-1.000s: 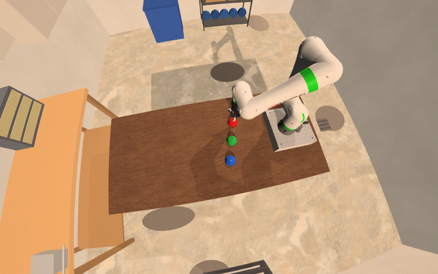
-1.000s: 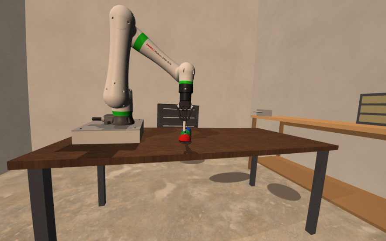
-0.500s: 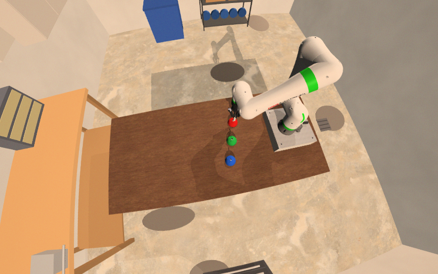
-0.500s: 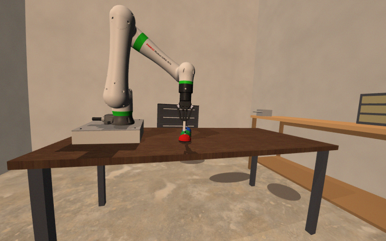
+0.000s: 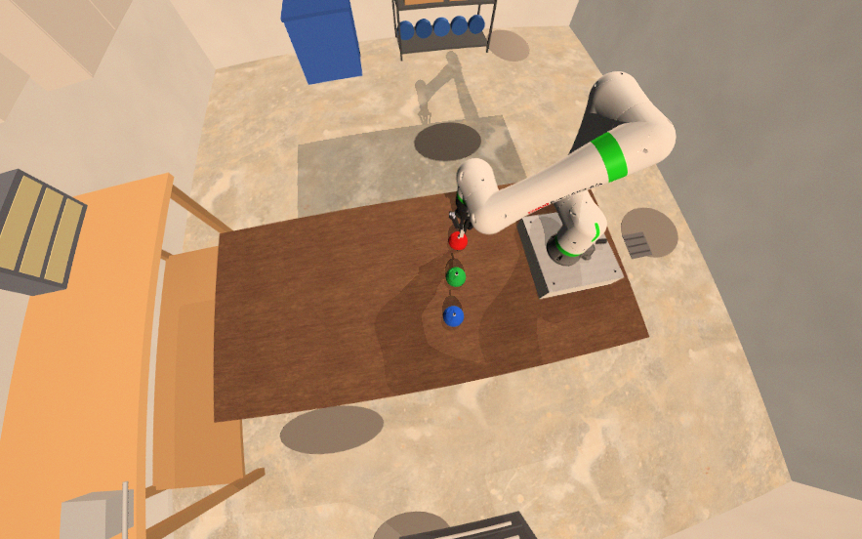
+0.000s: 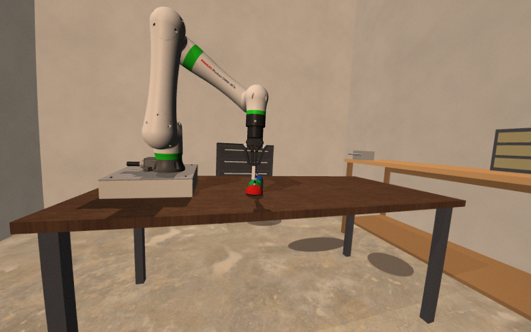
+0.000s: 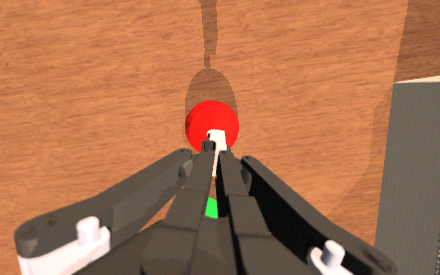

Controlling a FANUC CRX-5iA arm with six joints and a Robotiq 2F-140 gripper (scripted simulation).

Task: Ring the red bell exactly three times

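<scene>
Right now my hand is 70 mm above the red bell and 10 mm short of it. Round my hand: blue bell 330 mm to the left, 70 mm below, 70 mm ahead; then green bell 160 mm to the left, 70 mm below, 40 mm ahead.
</scene>
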